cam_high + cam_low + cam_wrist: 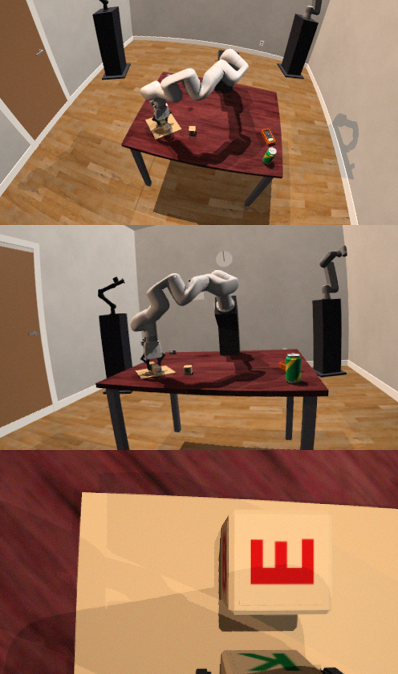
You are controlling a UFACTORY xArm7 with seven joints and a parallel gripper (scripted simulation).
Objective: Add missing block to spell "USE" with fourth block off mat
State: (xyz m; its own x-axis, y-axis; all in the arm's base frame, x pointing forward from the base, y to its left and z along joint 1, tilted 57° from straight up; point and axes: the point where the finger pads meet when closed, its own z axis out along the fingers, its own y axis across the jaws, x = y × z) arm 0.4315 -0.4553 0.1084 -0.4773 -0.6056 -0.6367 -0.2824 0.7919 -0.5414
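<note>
The tan mat lies 30 mm below my hand. Also, from my hand: letter block (70 mm ahead, 210 mm to the left, 10 mm below); green soda can (340 mm ahead, 700 mm to the left, 30 mm above); small grey object (580 mm behind, 10 mm to the left, 20 mm below).
</note>
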